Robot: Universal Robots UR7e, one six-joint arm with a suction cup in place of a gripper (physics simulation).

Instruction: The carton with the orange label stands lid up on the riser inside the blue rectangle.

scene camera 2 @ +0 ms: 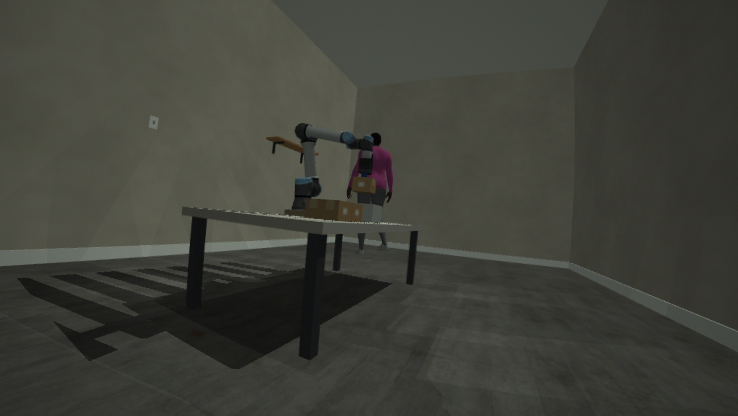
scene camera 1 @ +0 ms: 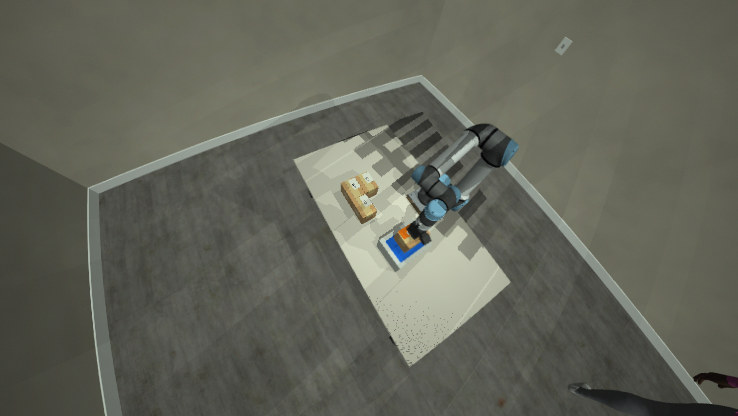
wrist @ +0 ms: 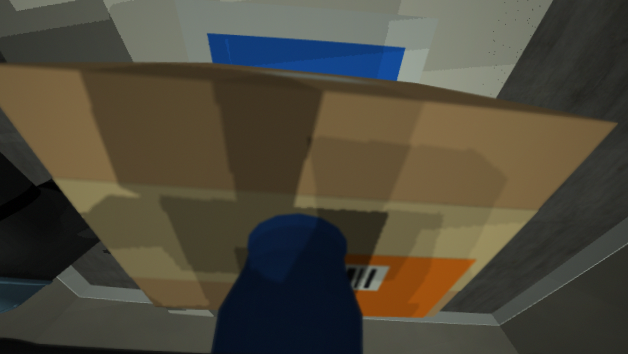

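Where they show: hand at its tool point: [scene camera 2: 364,180] [wrist: 299,223]; arm's base at its link origin: [scene camera 2: 302,209] [scene camera 1: 427,197].
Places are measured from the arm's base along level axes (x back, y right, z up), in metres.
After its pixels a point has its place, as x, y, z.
The carton with the orange label [scene camera 1: 406,244] @(-0.405, -0.277, 0.261) [scene camera 2: 364,185] @(-0.373, -0.194, 0.205) [wrist: 370,165] @(-0.349, -0.277, 0.263) hangs lid up and about level from my suction cup [scene camera 2: 364,175] [wrist: 297,245]. The cup is on the taped top face, beside the orange label [scene camera 1: 403,233] @(-0.393, -0.221, 0.264) [wrist: 415,287] @(-0.392, -0.227, 0.264). The pale riser [scene camera 1: 398,266] @(-0.436, -0.345, 0.077) [scene camera 2: 373,212] @(-0.469, -0.184, 0.024) [wrist: 310,22] @(-0.316, -0.327, 0.078) stands on the table, and scene camera 2 shows a gap between it and the carton above. The blue rectangle [scene camera 1: 402,254] @(-0.384, -0.293, 0.078) [wrist: 305,55] @(-0.318, -0.299, 0.078) on the riser's top is partly hidden by the carton. In the wrist view, its far edge runs roughly parallel to the carton's.
Three brown cartons with white labels [scene camera 1: 367,179] @(-0.363, 0.248, 0.062) [scene camera 1: 354,185] @(-0.462, 0.236, 0.061) [scene camera 1: 365,201] @(-0.441, 0.102, 0.061) stand together on the table [scene camera 1: 439,289] @(-0.230, -0.564, -0.042), apart from the riser. A person in a pink top [scene camera 2: 381,162] stands beyond the table. A wooden shelf [scene camera 2: 285,142] is on the wall behind the arm.
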